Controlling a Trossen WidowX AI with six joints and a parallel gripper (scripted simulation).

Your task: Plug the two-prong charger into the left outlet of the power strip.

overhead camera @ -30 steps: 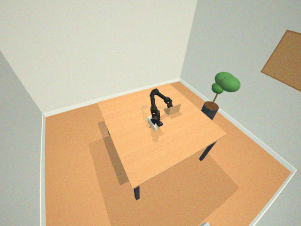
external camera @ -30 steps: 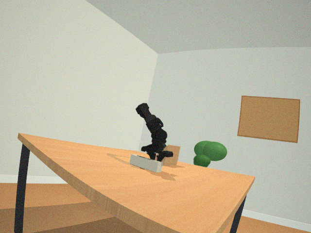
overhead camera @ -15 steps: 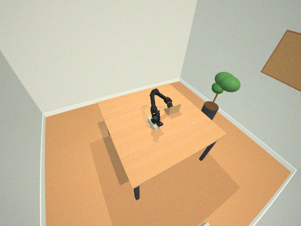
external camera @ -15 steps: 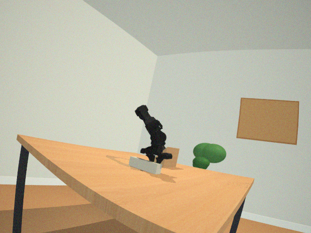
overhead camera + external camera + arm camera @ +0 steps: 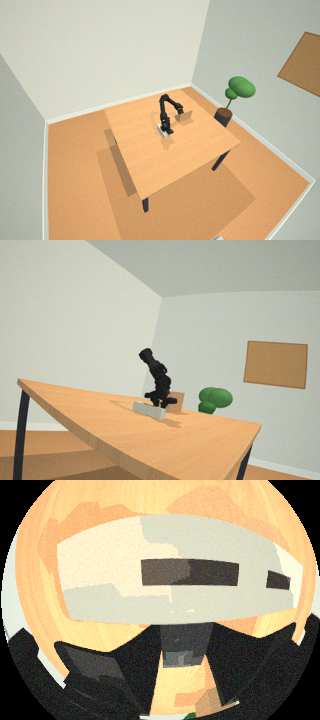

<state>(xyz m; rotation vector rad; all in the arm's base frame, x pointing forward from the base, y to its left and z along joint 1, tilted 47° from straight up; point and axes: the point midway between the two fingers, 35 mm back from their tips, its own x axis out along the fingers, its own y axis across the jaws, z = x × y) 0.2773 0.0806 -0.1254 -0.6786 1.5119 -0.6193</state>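
The two-prong charger lies 20 mm ahead of my gripper tip and 10 mm above it.
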